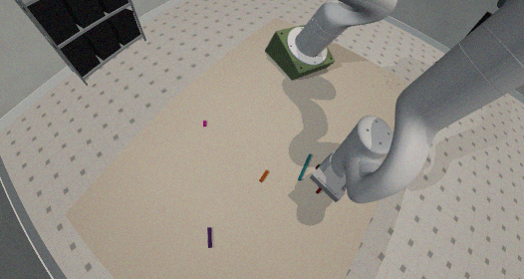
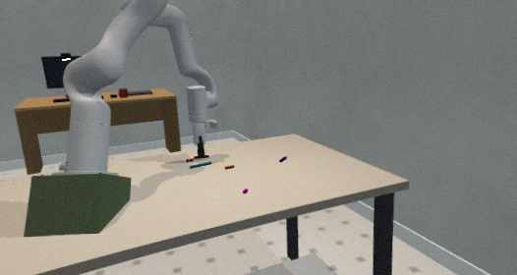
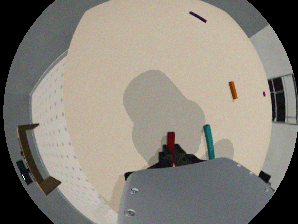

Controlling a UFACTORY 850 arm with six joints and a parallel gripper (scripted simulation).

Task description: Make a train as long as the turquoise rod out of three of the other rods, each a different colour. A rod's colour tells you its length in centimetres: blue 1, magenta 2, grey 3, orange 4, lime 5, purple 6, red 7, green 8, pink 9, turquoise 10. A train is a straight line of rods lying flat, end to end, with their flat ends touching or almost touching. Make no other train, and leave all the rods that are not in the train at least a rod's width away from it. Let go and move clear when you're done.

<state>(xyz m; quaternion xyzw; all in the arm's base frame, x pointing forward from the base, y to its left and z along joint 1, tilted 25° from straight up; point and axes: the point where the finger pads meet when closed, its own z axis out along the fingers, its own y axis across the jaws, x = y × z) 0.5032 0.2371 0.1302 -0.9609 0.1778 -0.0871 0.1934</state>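
Now: the blue rod 6 cm behind my hand, 3 cm below it and 2 cm to the left of it. Round my hand: red rod (2 cm below); turquoise rod (8 cm to the right, 3 cm below, 3 cm behind); orange rod (18 cm to the right, 6 cm ahead, 3 cm below).
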